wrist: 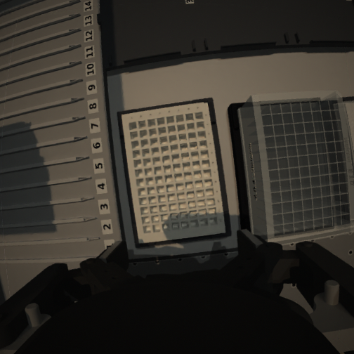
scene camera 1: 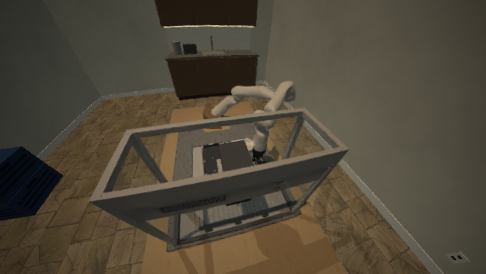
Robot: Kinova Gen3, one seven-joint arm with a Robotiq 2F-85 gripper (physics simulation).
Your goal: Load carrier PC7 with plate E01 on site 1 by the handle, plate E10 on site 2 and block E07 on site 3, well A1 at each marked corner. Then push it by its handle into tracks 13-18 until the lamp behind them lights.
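Where they show: gripper, fingertip midpoint: (scene camera 1: 256, 163); arm's base at its link origin: (scene camera 1: 215, 113).
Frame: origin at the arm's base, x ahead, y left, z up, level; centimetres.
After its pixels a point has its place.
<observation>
My gripper (scene camera 1: 258, 158) {x 55.8, y 28.3, z 0.5 cm} (wrist: 181, 247) is open and empty. In the wrist view its fingers stand apart near the lower end of a cream block with square wells (wrist: 172, 172), which sits in a dark-rimmed nest. A clear gridded plate (wrist: 300, 165) stands to its right, close to the right fingertip. No readable name shows on either. Part of the dark carrier (wrist: 150, 32) shows at the top of the wrist view, with a small 3 on it and no labware on the part that shows. Its handle and the third plate do not show there.
Numbered tracks (wrist: 40, 107) run along the left of the wrist view; numbers up to 14 show. In the scene view a grey open frame (scene camera 1: 175, 192) {x 91.5, y 2.5, z 40.4 cm} stands around the striped track area (scene camera 1: 245, 210) {x 88.2, y 18.0, z 17.8 cm}. A blue crate (scene camera 1: 25, 182) is at far left. The lamp cannot be made out.
</observation>
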